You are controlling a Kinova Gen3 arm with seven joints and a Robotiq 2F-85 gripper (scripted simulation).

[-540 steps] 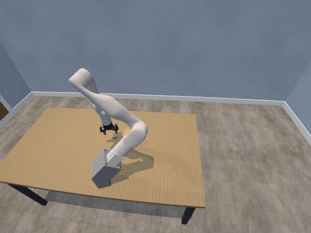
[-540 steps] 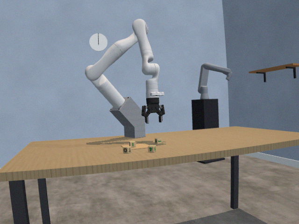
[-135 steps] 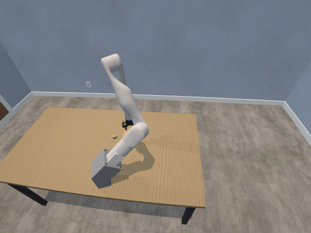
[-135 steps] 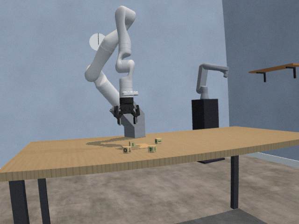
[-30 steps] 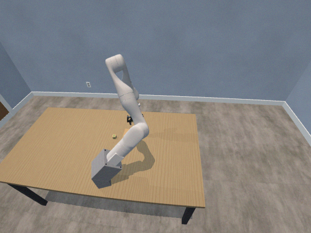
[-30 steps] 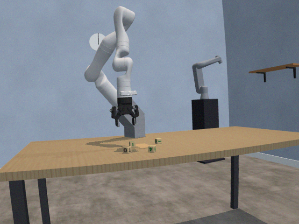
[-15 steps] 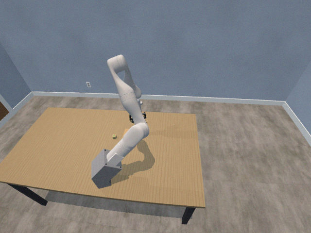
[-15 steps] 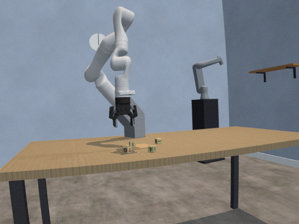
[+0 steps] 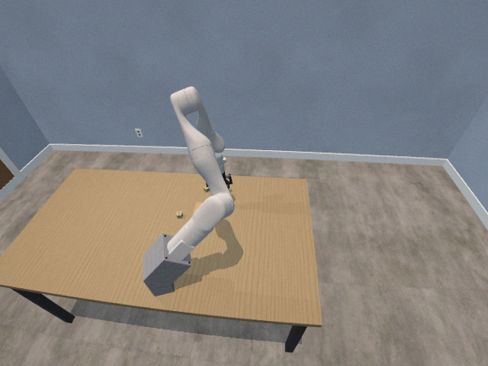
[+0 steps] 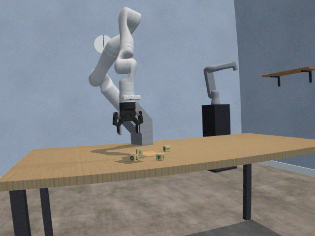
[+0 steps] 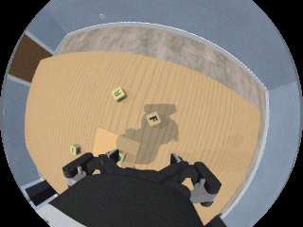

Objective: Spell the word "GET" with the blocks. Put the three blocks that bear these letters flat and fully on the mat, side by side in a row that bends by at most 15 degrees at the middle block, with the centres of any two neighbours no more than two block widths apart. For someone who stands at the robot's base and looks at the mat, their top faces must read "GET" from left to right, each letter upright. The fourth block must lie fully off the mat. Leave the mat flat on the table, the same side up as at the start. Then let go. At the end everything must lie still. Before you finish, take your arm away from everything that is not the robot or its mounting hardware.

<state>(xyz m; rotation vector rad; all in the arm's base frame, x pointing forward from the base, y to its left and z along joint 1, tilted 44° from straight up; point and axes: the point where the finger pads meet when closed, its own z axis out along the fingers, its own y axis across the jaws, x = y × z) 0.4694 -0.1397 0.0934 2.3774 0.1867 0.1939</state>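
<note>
The T block is 110 mm below my hand, 70 mm ahead of it and 10 mm to the right of it. The rest, counted from my hand: G block (100 mm below, 70 mm to the left, 50 mm behind); then mat (120 mm below, 100 mm to the left, 60 mm behind).
</note>
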